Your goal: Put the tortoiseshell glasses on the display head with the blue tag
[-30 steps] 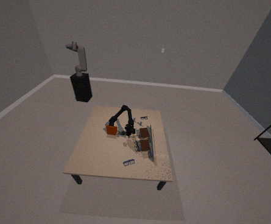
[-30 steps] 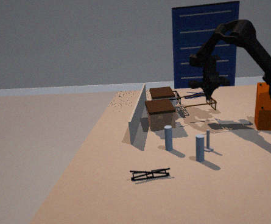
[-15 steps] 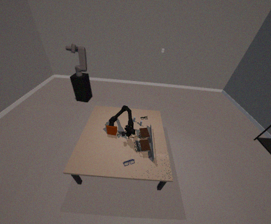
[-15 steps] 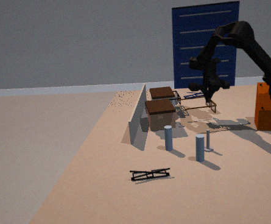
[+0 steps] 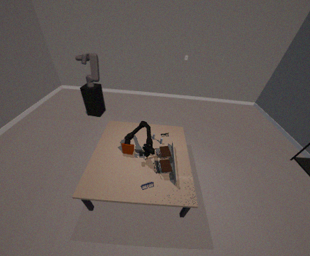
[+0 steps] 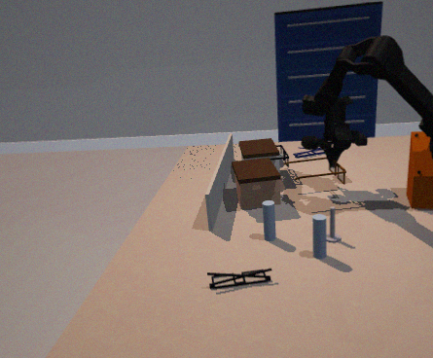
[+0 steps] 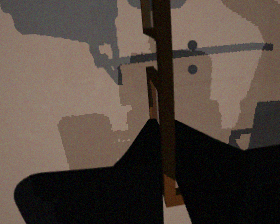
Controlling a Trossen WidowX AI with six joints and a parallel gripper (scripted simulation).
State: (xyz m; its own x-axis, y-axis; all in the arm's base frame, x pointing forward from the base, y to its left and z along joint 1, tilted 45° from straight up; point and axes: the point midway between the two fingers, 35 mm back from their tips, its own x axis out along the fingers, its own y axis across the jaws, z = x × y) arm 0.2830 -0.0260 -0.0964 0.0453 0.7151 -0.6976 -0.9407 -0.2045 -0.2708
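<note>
Now: the brown-topped display head 200 mm ahead of my gripper tip, 110 mm to the left of it and 10 mm below it. Round my gripper tip: grey upright panel 350 mm ahead, 20 mm to the left, 10 mm below; thin post 330 mm to the left, 40 mm below.
</note>
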